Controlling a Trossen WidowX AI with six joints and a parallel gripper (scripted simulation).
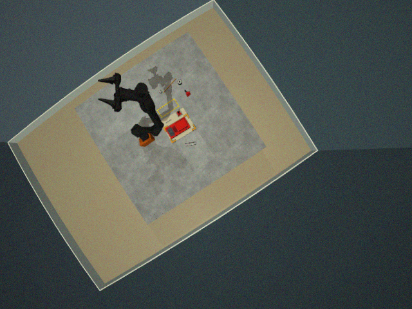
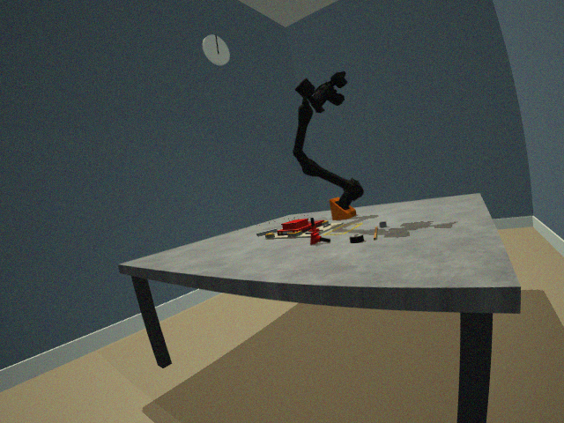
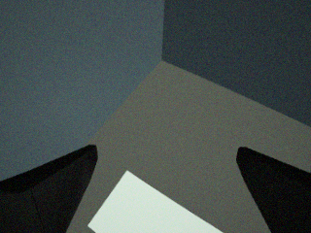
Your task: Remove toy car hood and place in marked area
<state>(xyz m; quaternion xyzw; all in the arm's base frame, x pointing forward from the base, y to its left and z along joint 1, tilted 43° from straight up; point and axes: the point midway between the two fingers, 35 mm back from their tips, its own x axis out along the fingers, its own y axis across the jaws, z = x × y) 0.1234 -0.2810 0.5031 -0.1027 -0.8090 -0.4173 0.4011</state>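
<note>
Now: the wooden stick 330 mm ahead of my gripper tip, 160 mm to the left of it and 640 mm below it.
</note>
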